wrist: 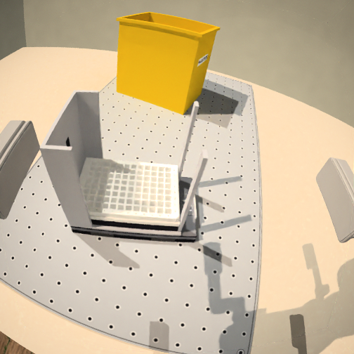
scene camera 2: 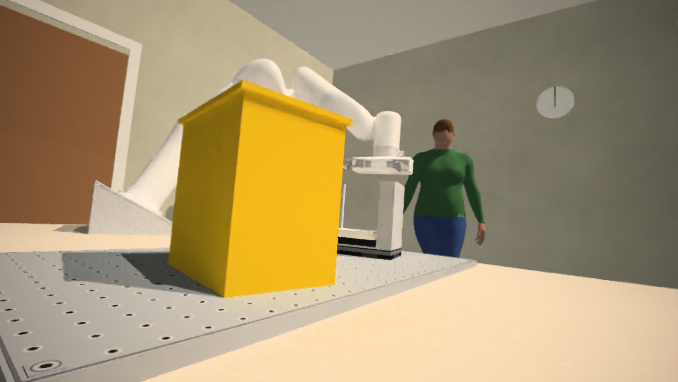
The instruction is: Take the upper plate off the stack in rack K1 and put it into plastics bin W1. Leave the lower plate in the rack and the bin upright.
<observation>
my gripper: wrist; scene camera 2
yellow plastics bin W1: wrist 162, 59; scene camera 2 257, 204
same spot on my gripper: (wrist: 26, 143) = (scene camera 2: 396, 165)
</observation>
